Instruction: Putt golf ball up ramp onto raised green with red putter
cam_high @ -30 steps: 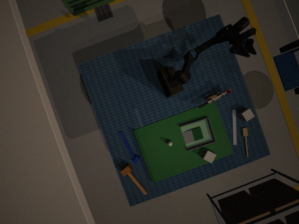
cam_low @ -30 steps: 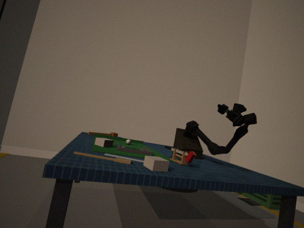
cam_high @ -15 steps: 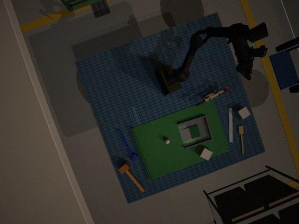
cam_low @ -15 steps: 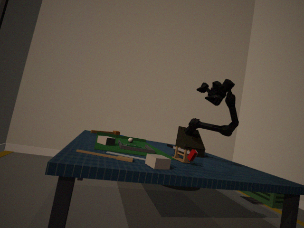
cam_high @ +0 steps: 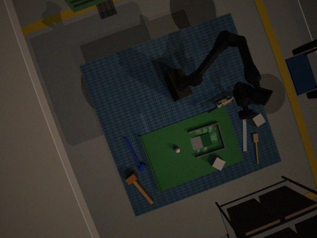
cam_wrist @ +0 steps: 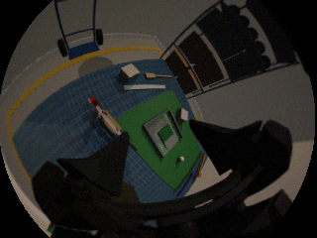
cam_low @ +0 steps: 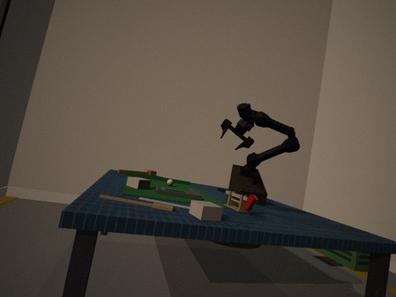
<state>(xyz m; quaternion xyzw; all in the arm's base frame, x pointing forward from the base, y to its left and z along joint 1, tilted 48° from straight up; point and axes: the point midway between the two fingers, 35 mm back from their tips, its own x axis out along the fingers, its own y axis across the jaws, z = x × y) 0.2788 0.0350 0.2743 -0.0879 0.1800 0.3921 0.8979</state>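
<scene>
The red putter lies 50 mm behind my gripper tip, 60 mm to the left of it and 240 mm below it. The rest, counted from my gripper tip: green turf mat (170 mm ahead, 310 mm to the right, 300 mm below); then white golf ball (120 mm ahead, 430 mm to the right, 280 mm below); then blue putter (10 mm ahead, 740 mm to the right, 290 mm below).
</scene>
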